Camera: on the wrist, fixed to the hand. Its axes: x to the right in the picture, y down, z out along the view.
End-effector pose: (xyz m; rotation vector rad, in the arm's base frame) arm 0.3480 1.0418 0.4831 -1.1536 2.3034 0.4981
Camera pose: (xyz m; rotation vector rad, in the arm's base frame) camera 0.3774 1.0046 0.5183 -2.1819 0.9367 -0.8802
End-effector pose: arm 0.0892 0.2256 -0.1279 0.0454 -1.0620 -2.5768
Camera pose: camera 0.0943 0.2304 -0.1865 -1.0584 1.1183 1.5356
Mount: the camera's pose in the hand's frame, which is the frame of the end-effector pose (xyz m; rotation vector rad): -0.0124 -0.0419 -0.0397 0.5945 0.2881 -1.5527
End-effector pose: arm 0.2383 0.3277 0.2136 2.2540 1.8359 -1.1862
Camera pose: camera 0.2242 0.3481 0.2672 -0.2961 -1.8748 0.7522
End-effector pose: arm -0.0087 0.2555 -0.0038 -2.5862 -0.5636 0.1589
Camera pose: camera -0.0268 0.2665 0.0513 -1.0526 -1.8113 -0.4753
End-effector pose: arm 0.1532 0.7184 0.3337 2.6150 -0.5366 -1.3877
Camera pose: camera 0.1898 0.7599 0.3541 -1.8926 -0.8920 0.4740
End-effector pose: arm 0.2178 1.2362 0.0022 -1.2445 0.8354 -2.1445
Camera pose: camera 0.1827 1.2830 0.0102 0.9284 0.7631 2.2525
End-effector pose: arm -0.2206 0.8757 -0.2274 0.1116 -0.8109 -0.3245
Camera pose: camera -0.2098 0.8391 -0.2725 1.3466 -0.3575 -1.4713
